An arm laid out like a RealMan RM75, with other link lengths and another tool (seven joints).
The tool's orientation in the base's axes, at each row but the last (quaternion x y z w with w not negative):
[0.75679 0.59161 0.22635 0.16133]
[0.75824 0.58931 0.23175 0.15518]
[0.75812 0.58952 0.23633 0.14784]
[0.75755 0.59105 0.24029 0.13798]
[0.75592 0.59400 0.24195 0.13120]
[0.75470 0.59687 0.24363 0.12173]
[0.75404 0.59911 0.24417 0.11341]
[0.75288 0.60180 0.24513 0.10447]
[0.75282 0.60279 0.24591 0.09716]
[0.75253 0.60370 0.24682 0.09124]
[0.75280 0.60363 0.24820 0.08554]
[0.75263 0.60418 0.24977 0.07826]
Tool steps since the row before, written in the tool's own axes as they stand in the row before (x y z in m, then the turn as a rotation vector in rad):
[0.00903 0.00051 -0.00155 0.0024 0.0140 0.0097]
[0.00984 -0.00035 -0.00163 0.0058 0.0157 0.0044]
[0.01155 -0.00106 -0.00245 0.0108 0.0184 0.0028]
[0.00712 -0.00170 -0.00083 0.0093 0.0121 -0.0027]
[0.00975 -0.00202 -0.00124 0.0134 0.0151 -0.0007]
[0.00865 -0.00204 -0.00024 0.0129 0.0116 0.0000]
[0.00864 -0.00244 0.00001 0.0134 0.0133 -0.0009]
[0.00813 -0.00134 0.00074 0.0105 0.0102 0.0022]
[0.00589 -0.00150 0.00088 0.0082 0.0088 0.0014]
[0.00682 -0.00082 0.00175 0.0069 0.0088 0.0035]
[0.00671 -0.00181 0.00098 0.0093 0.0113 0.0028]
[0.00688 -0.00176 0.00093 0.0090 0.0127 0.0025]
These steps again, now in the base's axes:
[0.00138 0.00858 0.00294 0.0172 -0.0009 -0.0007]
[0.00079 0.00953 0.00286 0.0164 0.0017 0.0052]
[0.00005 0.01127 0.00366 0.0187 0.0058 0.0089]
[-0.00052 0.00723 0.00130 0.0103 0.0056 0.0101]
[-0.00060 0.00979 0.00212 0.0146 0.0089 0.0107]
[-0.00038 0.00881 0.00116 0.0119 0.0094 0.0084]
[-0.00066 0.00891 0.00087 0.0130 0.0093 0.0100]
[0.00048 0.00823 0.00074 0.0114 0.0078 0.0053]
[0.00004 0.00614 0.00007 0.0095 0.0058 0.0048]
[0.00115 0.00699 -0.00008 0.0103 0.0049 0.0026]
[-0.00011 0.00702 0.00019 0.0125 0.0064 0.0049]
[-0.00010 0.00715 0.00039 0.0135 0.0057 0.0057]

